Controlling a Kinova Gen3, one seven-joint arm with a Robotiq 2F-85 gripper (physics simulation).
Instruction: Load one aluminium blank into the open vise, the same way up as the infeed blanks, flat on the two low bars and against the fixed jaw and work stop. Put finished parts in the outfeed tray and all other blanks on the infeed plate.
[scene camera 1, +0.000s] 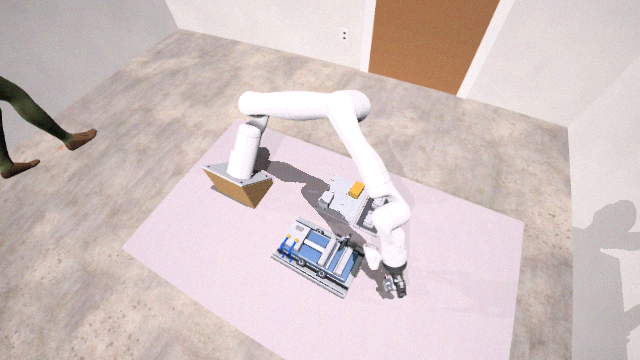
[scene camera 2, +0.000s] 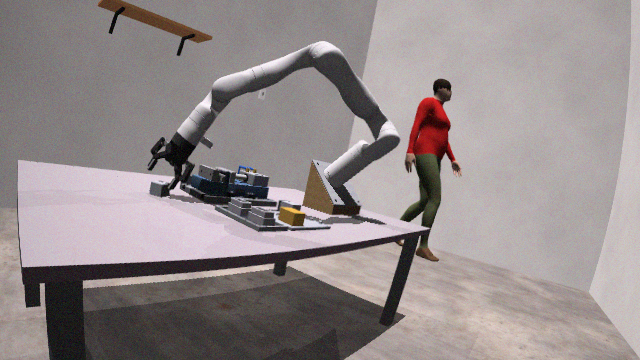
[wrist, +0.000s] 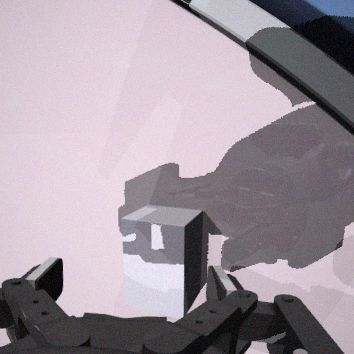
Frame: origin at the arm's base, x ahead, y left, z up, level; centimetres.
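Where they show: gripper, fingertip midpoint: (scene camera 1: 396, 285) (scene camera 2: 158, 179) (wrist: 134, 278); arm's base at its link origin: (scene camera 1: 240, 175) (scene camera 2: 332, 178).
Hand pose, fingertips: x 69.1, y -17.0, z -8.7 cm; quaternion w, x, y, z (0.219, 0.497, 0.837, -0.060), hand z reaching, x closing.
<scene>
Each offset is from my fingertips to the centre of the thing. "spot": to the spot under its first point.
My gripper (scene camera 1: 395, 289) (scene camera 2: 162, 175) (wrist: 134, 278) is open, low over the table beyond the vise's fixed-jaw end. A loose aluminium blank {dx -0.7, dy +0.5, dz -2.5 cm} (scene camera 2: 159, 188) (wrist: 154, 282) sits on the table between the lines of the open fingers, nearer the right finger in the wrist view; neither finger visibly grips it. The vise {dx -29.0, dy +1.3, dz +0.7 cm} (scene camera 1: 315, 250) (scene camera 2: 207, 186) is open, with its blue bed showing between the jaws. The infeed plate {dx -29.2, dy +27.7, dz -3.9 cm} (scene camera 1: 341, 189) (scene camera 2: 315, 225) carries a grey blank {dx -34.5, dy +23.6, dz -1.7 cm} (scene camera 1: 326, 199) (scene camera 2: 289, 205). The dark outfeed tray {spot: dx -12.9, dy +18.8, dz -3.7 cm} (scene camera 2: 227, 210) holds two stepped grey parts {spot: dx -13.1, dy +23.2, dz -1.4 cm} (scene camera 2: 240, 206) {spot: dx -12.1, dy +31.8, dz -1.6 cm} (scene camera 2: 261, 216), partly hidden by the arm in scene camera 1.
An orange block {dx -24.0, dy +32.4, dz -1.7 cm} (scene camera 1: 356, 189) (scene camera 2: 291, 216) stands on the infeed plate. Blue hoses (scene camera 1: 291, 250) rise at the vise's far end from my gripper. The vise's base plate {spot: dx -14.9, dy +1.3, dz -2.3 cm} (wrist: 305, 60) crosses the wrist view's upper right. A person (scene camera 2: 433, 130) stands beyond the robot's wedge base (scene camera 2: 325, 192).
</scene>
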